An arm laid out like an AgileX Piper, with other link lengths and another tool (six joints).
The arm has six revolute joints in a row. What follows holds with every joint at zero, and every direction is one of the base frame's.
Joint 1 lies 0.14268 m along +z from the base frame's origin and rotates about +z.
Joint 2 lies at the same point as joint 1 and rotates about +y.
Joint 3 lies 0.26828 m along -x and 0.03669 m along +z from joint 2 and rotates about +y.
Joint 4 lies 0.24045 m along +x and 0.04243 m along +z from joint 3 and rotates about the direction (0.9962, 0, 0.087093).
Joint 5 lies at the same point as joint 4 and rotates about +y.
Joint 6 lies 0.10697 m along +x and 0.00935 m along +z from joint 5 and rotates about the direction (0.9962, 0, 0.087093).
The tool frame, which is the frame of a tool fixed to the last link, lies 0.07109 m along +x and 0.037 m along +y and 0.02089 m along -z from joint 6; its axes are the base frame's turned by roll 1.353, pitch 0.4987 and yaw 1.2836 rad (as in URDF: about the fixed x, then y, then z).
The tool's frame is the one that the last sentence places.
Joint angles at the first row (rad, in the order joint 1, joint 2, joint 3, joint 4, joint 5, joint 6):
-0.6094 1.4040 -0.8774 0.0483 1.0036 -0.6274
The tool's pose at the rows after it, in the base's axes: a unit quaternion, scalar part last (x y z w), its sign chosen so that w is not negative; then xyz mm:
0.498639, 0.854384, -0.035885, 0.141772, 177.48, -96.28, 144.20
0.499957, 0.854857, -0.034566, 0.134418, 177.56, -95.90, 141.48
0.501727, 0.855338, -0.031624, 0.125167, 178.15, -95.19, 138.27
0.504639, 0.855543, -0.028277, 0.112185, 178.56, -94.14, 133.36
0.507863, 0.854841, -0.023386, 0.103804, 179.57, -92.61, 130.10
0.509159, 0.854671, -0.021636, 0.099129, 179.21, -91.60, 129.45
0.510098, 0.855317, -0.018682, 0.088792, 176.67, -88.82, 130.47
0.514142, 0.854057, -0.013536, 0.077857, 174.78, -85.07, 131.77
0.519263, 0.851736, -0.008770, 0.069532, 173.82, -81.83, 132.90
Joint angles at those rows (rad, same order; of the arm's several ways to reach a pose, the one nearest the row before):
-0.6094 1.4303 -0.8774 0.0483 1.0037 -0.6219
-0.6095 1.4442 -0.8773 0.0501 1.0047 -0.6207
-0.6094 1.4627 -0.8790 0.0555 1.0069 -0.6207
-0.6094 1.4881 -0.8790 0.0613 1.0080 -0.6187
-0.6094 1.5055 -0.8790 0.0720 1.0079 -0.6185
-0.6094 1.5101 -0.8790 0.0753 1.0128 -0.6177
-0.6094 1.5101 -0.8790 0.0796 1.0341 -0.6176
-0.6094 1.5102 -0.8790 0.0895 1.0564 -0.6135
-0.6094 1.5101 -0.8790 0.0997 1.0731 -0.6068

